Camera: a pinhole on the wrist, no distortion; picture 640 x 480 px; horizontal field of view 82.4 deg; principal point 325.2 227.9 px. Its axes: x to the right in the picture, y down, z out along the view. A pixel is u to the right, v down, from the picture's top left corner.
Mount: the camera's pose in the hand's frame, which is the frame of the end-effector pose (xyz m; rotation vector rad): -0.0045 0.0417 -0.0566 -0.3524 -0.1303 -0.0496
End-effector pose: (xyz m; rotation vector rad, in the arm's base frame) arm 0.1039 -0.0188 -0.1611 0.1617 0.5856 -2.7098
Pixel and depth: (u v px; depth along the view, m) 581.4 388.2 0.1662
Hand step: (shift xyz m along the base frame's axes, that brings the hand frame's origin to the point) -0.0313 -0.2082 0.0008
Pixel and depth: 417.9 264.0 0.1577
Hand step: 0.0215 -0.1368 0.0371
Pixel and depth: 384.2 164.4 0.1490
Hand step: 0.0224 -0.0975 0.0596
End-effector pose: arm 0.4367 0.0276 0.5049 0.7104 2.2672 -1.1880
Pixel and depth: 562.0 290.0 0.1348
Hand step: 0.0307 0.0061 -0.1432
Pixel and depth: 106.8 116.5 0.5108
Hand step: 0.4097 -0.4074 -0.0306
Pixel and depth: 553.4 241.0 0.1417
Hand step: 0.0244 -0.0118 -0.1405
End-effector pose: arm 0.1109 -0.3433 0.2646 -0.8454 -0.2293 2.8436
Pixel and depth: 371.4 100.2 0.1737
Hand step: -0.0698 -0.0577 0.1019
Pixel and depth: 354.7 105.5 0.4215
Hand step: -0.1952 -0.0982 0.3270
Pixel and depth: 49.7 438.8 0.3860
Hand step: 0.1182 -0.4655 0.2490
